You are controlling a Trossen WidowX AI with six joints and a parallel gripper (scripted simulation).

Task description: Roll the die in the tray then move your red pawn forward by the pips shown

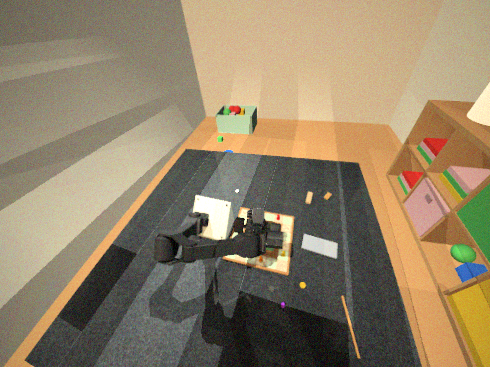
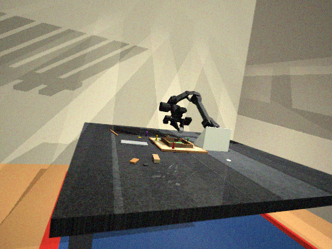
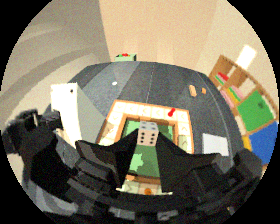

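Right now the die is right at my gripper tip. Also, from my gripper tip: green tray: 90 mm below, 20 mm to the right, 10 mm ahead; red pawn: 90 mm to the left, 80 mm ahead, 70 mm below; orange pawn: 130 mm to the right, 70 mm below, 30 mm ahead.
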